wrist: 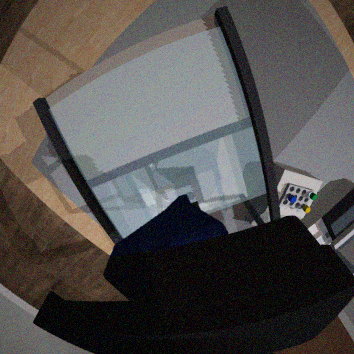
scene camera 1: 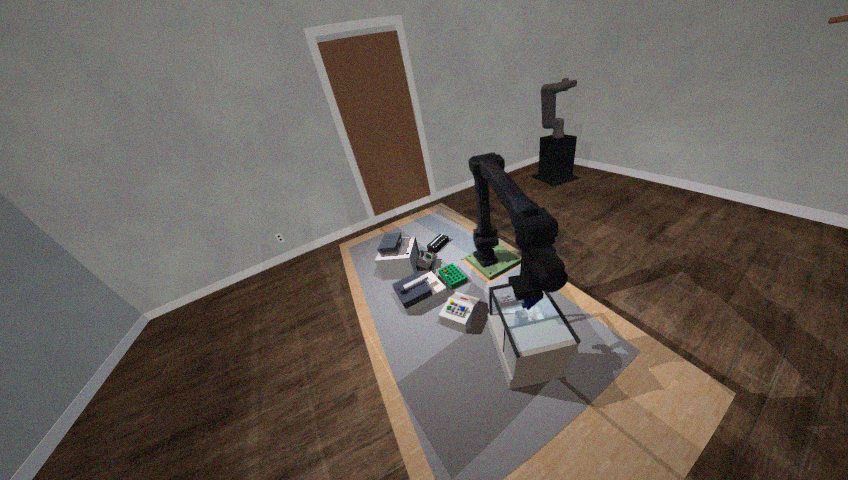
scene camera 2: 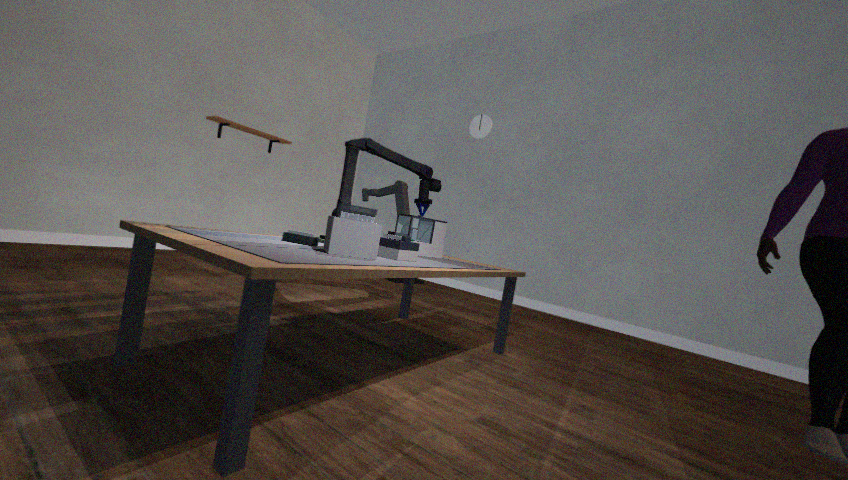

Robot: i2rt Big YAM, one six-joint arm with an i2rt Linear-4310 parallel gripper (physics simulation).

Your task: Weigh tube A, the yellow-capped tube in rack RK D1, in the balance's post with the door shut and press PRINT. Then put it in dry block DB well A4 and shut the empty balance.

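Places are measured from the arm's base along level axes (x ahead, y left, z up), in metres.
Pixels of known places: gripper, fingertip midpoint: [wrist: 184, 200] [scene camera 1: 527, 308] [scene camera 2: 421, 216]; arm's base, origin of the base link: [scene camera 1: 485, 258].
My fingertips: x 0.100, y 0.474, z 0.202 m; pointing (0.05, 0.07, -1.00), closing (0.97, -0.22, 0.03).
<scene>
Ahead of a thing's pixels: the offset from my fingertips to its top centre.
The balance [scene camera 1: 534, 370] [scene camera 2: 437, 233] [wrist: 246, 88] is a glass box with dark frame bars on a white base, at the right of the grey mat. My gripper [scene camera 1: 530, 302] [scene camera 2: 422, 209] [wrist: 184, 200] has blue fingers, is shut and empty, and points down at the balance's glass top near its back edge. In the wrist view a pale glass panel covers the far part of the top. Below a cross bar I see into the chamber. The white rack [scene camera 1: 457, 308] [wrist: 296, 198] stands left of the balance. It holds capped tubes, among them the yellow-capped tube @[dy -0.228, dx +0.165, dz -0.131 m] [wrist: 306, 209].
A green well block @[dy -0.435, dx +0.095, dz -0.188 m] [scene camera 1: 453, 274], a dark grey device @[dy -0.391, dx +0.267, dz -0.117 m] [scene camera 1: 412, 290] and other small instruments stand on the mat behind the rack. The wooden table [scene camera 1: 379, 370] [scene camera 2: 265, 271] has its edge close to the balance. A second arm [scene camera 1: 554, 113] stands by the wall. A person [scene camera 2: 826, 269] is at the far right.
</scene>
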